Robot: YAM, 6 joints.
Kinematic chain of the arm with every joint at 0, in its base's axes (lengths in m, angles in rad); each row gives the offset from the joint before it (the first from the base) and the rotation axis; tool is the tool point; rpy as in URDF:
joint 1: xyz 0 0 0.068 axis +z
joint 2: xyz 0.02 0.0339 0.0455 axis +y
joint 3: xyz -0.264 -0.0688 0 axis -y
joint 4: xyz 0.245 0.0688 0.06 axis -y
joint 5: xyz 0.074 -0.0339 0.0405 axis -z
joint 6: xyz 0.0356 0 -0.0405 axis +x
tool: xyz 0 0 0 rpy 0 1.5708 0
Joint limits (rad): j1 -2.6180..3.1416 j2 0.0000..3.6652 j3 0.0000..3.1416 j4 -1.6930..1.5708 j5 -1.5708..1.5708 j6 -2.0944..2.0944
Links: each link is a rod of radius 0.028 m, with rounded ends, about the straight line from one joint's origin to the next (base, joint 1, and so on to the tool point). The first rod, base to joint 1, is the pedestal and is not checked.
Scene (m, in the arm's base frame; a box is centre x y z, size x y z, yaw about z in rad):
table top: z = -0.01
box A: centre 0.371 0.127 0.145 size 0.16 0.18 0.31 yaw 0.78
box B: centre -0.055 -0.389 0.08 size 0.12 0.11 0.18 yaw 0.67
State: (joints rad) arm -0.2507 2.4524 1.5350 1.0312 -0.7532 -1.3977
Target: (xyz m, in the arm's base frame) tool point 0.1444 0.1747 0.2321
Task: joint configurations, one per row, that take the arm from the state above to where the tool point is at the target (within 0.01 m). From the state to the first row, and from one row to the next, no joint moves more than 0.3 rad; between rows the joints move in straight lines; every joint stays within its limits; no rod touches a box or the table.
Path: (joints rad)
1: -0.2937 2.2399 1.2721 1.1391 -0.9167 -1.5370
2: -0.3367 2.0275 1.0093 1.2470 -1.0802 -1.6764
3: -0.3797 1.8150 0.7464 1.3550 -1.2438 -1.8157
4: -0.4227 1.6025 0.4835 1.4629 -1.4073 -1.9551
5: -0.4657 1.3900 0.2206 1.5708 -1.5708 -2.0944
6: -0.2242 1.3754 0.2436 1.5280 -1.4710 -1.9551
7: 0.0173 1.3608 0.2666 1.4851 -1.3711 -1.8157
8: 0.2587 1.3462 0.2896 1.4423 -1.2713 -1.6764
9: 0.5002 1.3316 0.3126 1.3994 -1.1714 -1.5370
10: 0.7417 1.3170 0.3356 1.3566 -1.0716 -1.3977

